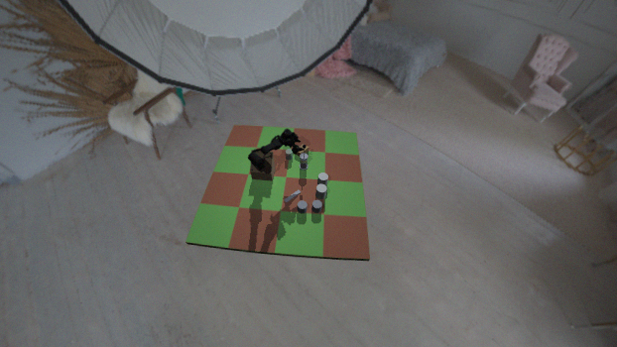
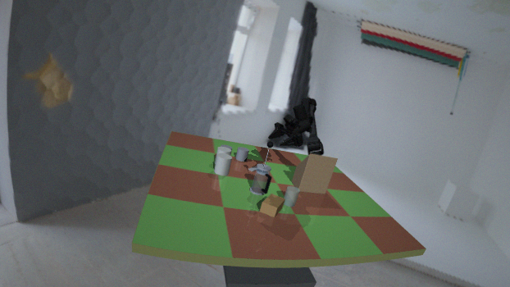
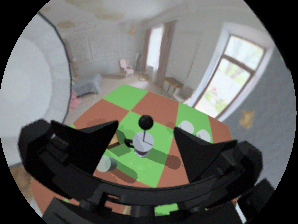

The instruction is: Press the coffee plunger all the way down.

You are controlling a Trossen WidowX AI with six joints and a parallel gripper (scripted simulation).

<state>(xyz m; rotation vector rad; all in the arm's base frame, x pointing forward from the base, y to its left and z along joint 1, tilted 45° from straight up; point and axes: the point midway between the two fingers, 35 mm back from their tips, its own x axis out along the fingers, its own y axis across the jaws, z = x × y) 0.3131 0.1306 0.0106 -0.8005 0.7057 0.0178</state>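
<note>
My gripper tip is 1 cm short of the coffee press, 2 cm to the right of it and 14 cm above it. Also, from my gripper tip: flat bar (7 cm behind, 30 cm to the right, 26 cm below); tan cube (18 cm to the left, 24 cm below).
</note>
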